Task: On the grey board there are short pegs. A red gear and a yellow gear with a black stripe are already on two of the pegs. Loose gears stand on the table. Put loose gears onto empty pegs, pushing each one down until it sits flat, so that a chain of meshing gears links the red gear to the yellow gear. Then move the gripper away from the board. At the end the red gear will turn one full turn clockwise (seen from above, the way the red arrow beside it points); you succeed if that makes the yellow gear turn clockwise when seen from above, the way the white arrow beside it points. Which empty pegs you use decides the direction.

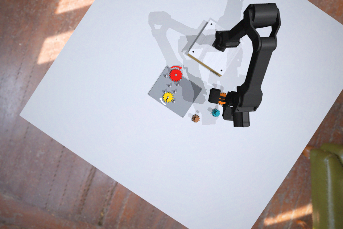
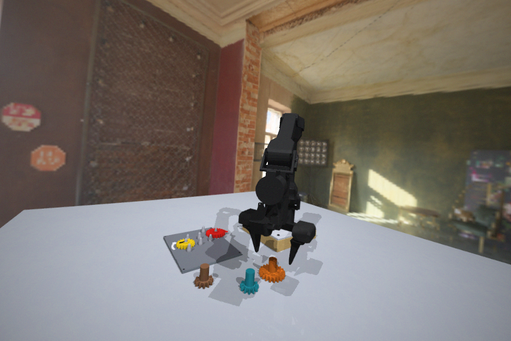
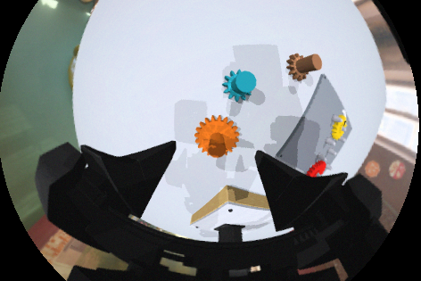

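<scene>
The orange gear lies 30 mm below my gripper tip. From my gripper tip the other things lie so: brown gear (150 mm ahead, 70 mm to the right, 30 mm below); red gear (20 mm ahead, 260 mm to the right, 30 mm below); teal gear (70 mm ahead, 30 mm below).
</scene>
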